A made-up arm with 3 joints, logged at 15 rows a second.
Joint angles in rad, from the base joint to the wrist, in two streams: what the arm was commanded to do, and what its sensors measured. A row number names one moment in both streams.
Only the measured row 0 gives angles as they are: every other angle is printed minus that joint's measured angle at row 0.
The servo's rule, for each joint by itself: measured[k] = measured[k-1] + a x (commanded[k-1-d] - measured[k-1]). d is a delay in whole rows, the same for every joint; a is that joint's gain. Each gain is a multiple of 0.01, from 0.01 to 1. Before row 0 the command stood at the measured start. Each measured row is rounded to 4 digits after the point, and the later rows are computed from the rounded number. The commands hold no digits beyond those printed.
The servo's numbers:
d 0
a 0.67 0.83 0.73
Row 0, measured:
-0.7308, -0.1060, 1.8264
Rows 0 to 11, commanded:
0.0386, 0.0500, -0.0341
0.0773, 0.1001, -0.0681
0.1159, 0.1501, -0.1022
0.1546, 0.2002, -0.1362
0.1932, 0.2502, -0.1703
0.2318, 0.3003, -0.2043
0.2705, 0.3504, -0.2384
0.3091, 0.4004, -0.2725
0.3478, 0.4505, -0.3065
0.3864, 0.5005, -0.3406
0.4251, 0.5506, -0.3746
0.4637, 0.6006, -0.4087
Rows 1 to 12, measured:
0.0259, 0.0415, -0.0249
0.0603, 0.0901, -0.0564
0.0976, 0.1399, -0.0898
0.1358, 0.1899, -0.1237
0.1743, 0.2399, -0.1577
0.2128, 0.2900, -0.1917
0.2515, 0.3401, -0.2258
0.2901, 0.3901, -0.2599
0.3288, 0.4402, -0.2939
0.3674, 0.4902, -0.3280
0.4061, 0.5403, -0.3620
0.4447, 0.5903, -0.3961

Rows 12 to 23, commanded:
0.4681, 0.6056, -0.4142
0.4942, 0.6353, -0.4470
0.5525, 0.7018, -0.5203
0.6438, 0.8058, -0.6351
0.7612, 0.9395, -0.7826
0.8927, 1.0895, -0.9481
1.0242, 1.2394, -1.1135
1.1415, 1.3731, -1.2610
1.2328, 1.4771, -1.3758
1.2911, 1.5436, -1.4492
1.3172, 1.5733, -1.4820
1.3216, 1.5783, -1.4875
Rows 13 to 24, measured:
0.4604, 0.6030, -0.4093
0.4830, 0.6298, -0.4368
0.5296, 0.6896, -0.4978
0.6061, 0.7860, -0.5980
0.7100, 0.9134, -0.7328
0.8324, 1.0596, -0.8900
0.9609, 1.2088, -1.0532
1.0819, 1.3452, -1.2049
1.1830, 1.4547, -1.3297
1.2554, 1.5285, -1.4169
1.2968, 1.5657, -1.4644
1.3134, 1.5762, -1.4813

